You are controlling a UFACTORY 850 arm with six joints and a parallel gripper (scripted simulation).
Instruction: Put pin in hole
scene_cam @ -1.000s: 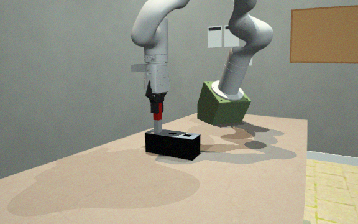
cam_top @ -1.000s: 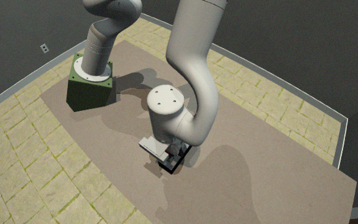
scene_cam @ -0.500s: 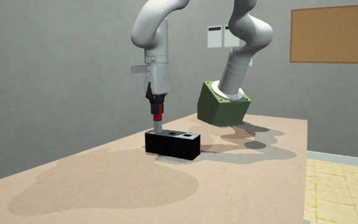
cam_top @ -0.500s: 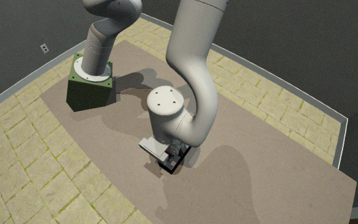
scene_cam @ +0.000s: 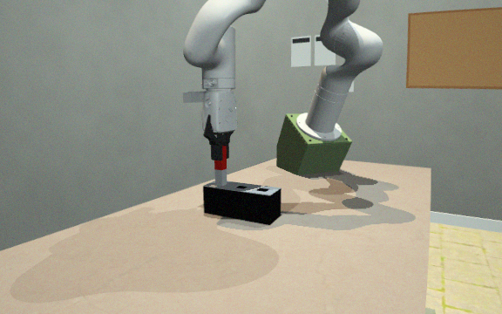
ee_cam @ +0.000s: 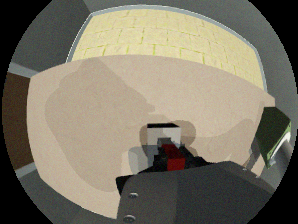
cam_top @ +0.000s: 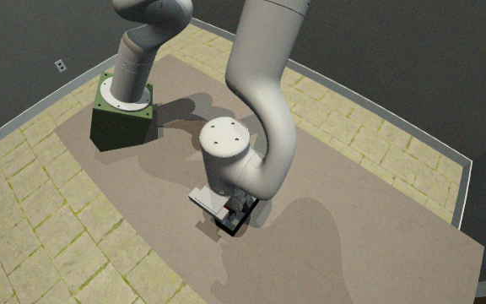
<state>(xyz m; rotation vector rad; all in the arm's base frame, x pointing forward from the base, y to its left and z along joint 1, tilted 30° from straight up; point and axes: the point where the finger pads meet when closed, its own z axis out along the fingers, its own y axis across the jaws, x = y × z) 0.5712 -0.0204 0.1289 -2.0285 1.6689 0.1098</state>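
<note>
Right now my hand is 20 mm above the pin. The rest, counted from my hand: black block: 120 mm below, 60 mm to the left, 20 mm behind.
</note>
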